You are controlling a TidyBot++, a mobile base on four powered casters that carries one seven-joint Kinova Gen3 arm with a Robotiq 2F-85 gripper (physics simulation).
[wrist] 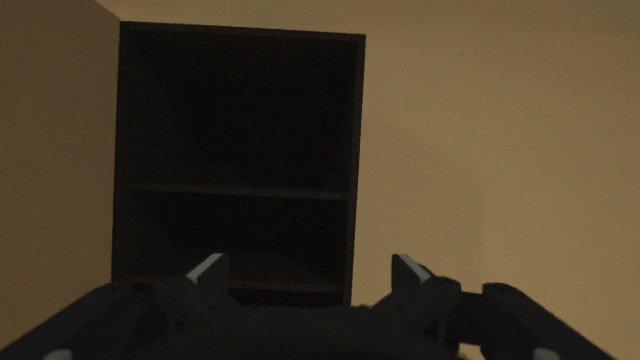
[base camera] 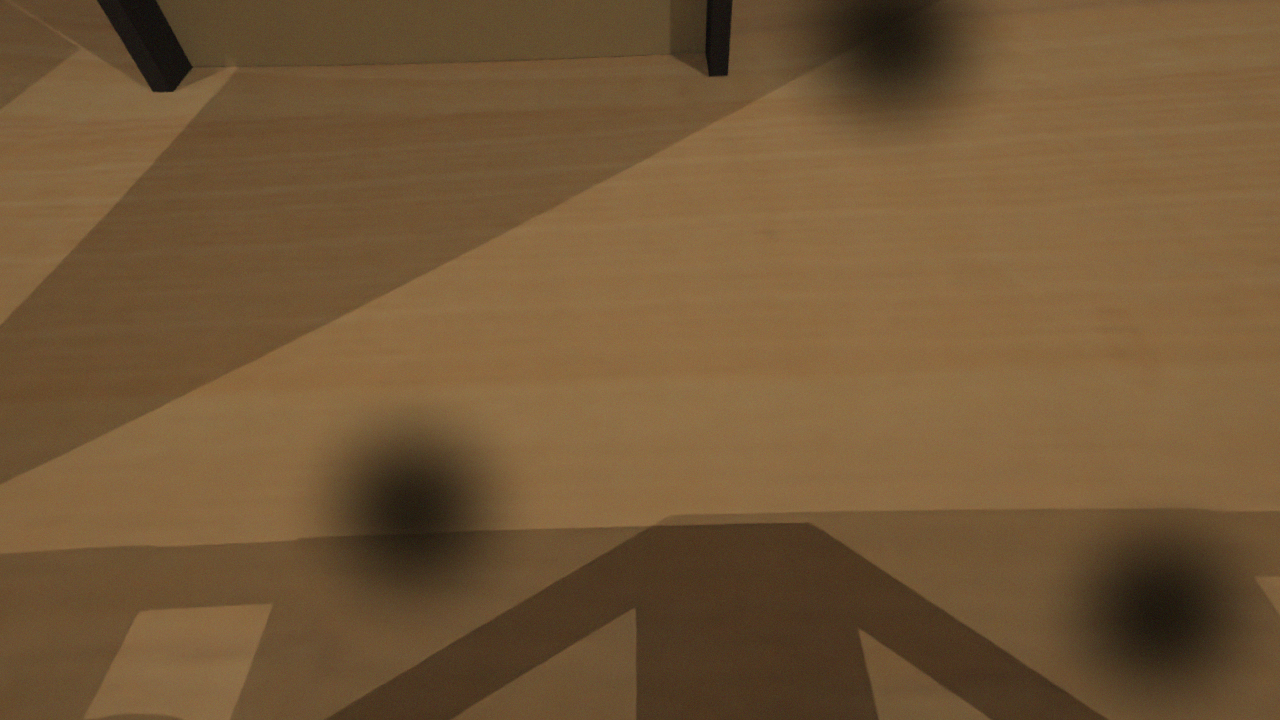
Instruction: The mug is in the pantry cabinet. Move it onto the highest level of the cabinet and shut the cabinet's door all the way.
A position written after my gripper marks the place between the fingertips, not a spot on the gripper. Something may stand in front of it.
Note:
I see my gripper [wrist: 310, 272] and a dark pantry cabinet [wrist: 141, 148].

